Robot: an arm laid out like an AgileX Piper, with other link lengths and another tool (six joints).
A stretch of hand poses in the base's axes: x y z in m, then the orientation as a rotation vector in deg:
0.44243 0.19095 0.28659 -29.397 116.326 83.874
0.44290 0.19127 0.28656 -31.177 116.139 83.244
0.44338 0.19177 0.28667 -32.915 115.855 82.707
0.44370 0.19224 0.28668 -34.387 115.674 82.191
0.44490 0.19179 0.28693 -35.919 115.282 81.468
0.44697 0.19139 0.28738 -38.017 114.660 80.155
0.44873 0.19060 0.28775 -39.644 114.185 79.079
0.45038 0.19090 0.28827 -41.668 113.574 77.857
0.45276 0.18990 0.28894 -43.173 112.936 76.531
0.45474 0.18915 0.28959 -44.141 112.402 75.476
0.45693 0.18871 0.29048 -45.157 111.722 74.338
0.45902 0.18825 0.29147 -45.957 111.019 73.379
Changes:
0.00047 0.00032 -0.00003 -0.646 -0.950 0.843
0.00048 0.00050 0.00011 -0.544 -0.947 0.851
0.00032 0.00047 0.00001 -0.525 -0.781 0.712
0.00120 -0.00045 0.00025 -0.526 -1.043 0.628
0.00207 -0.00040 0.00045 -0.833 -1.640 0.715
0.00176 -0.00079 0.00037 -0.686 -1.284 0.545
0.00165 0.00030 0.00052 -0.802 -1.533 0.749
0.00238 -0.00100 0.00067 -0.690 -1.482 0.360
0.00198 -0.00075 0.00065 -0.471 -1.144 0.135
0.00219 -0.00044 0.00089 -0.448 -1.299 0.126
0.00209 -0.00046 0.00099 -0.292 -1.174 0.064

